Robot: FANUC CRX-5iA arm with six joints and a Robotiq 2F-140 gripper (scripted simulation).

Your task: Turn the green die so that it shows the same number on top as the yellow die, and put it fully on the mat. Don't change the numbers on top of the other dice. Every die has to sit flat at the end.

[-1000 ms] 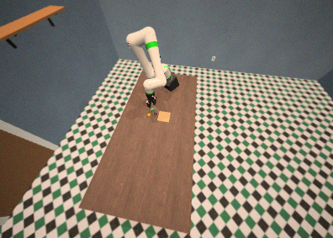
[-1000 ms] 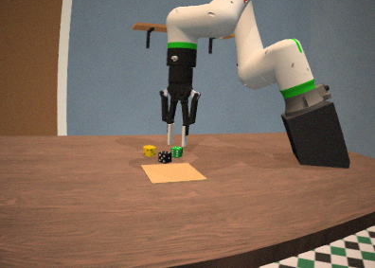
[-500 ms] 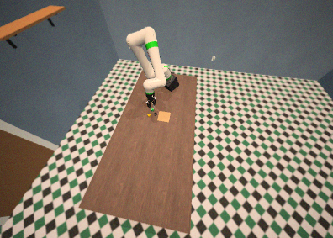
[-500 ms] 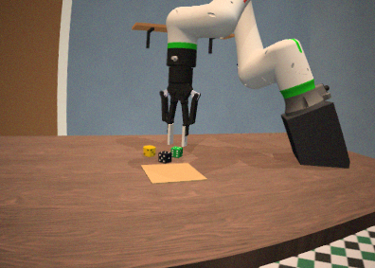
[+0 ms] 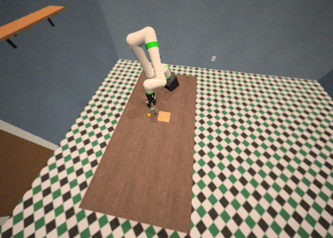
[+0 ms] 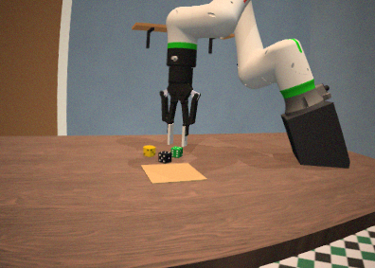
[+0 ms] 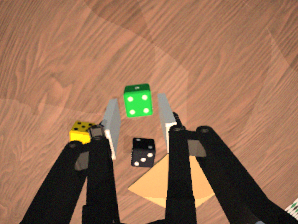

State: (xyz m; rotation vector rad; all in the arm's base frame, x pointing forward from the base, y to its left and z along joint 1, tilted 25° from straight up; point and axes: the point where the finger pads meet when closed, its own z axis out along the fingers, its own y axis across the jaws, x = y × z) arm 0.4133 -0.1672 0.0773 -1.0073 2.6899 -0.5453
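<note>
Now: the green die 60 mm below my hand. Round my hand: yellow die: 80 mm ahead, 40 mm to the right, 60 mm below; black die: 60 mm ahead, 40 mm to the left, 60 mm below; mat: 90 mm ahead, 150 mm to the left, 70 mm below.
</note>
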